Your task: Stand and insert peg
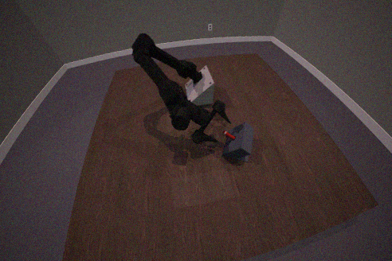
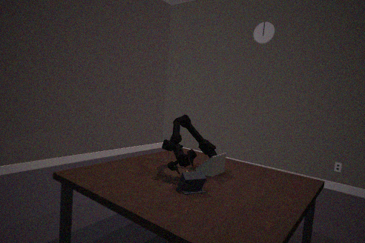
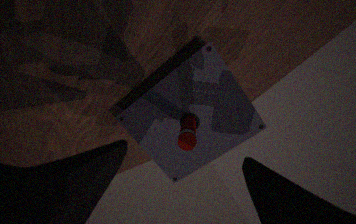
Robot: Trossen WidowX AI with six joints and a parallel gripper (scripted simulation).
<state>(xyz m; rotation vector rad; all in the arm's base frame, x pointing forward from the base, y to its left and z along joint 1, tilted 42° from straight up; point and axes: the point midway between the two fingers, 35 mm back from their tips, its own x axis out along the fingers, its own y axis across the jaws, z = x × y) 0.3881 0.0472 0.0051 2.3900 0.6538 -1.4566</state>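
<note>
My gripper tip is now 20 mm to the right of the red peg and 20 mm above it. Also, from my gripper tip: grey sloped panel 20 mm ahead, 70 mm to the left, 40 mm below.
</note>
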